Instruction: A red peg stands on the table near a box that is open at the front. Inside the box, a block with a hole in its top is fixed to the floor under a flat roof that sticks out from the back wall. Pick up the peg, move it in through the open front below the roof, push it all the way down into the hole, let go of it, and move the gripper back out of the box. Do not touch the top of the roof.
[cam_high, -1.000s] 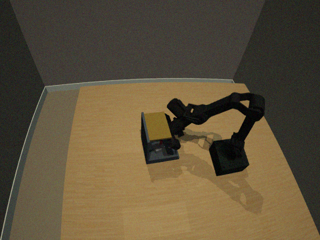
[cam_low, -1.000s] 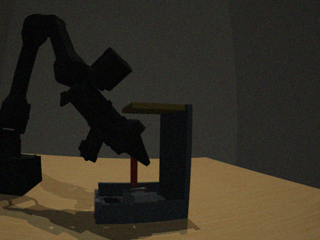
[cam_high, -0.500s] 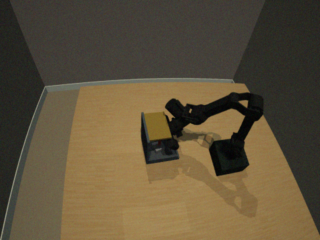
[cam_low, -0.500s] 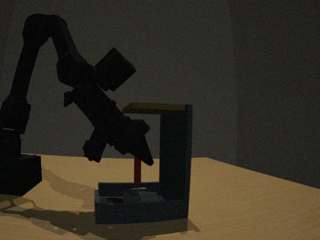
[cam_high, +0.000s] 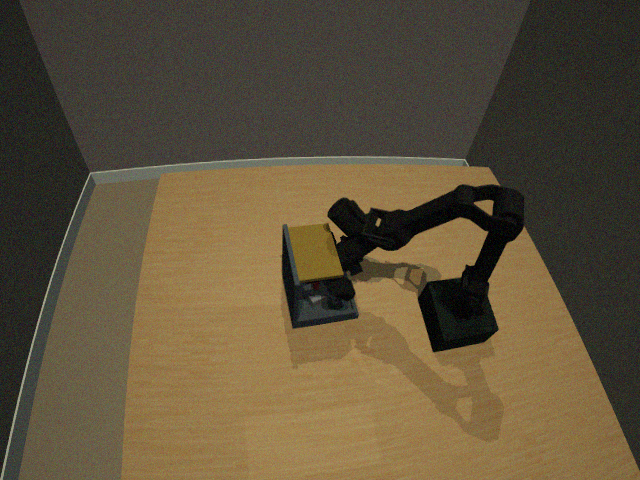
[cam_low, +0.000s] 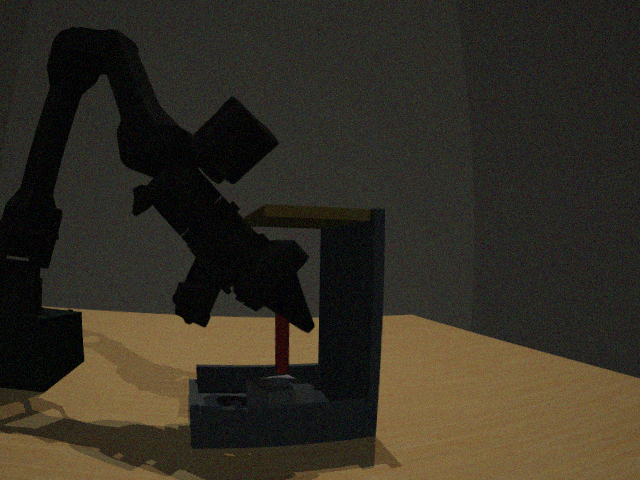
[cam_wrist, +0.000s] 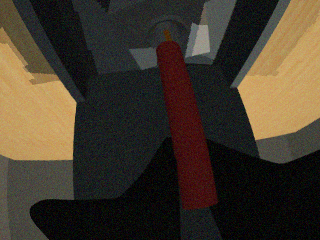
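Right now the back wall is 40 mm ahead of my gripper tip and 10 mm above it. Also, from my gripper tip: red peg (30 mm behind, 10 mm below); yellow roof (10 mm behind, 110 mm above).
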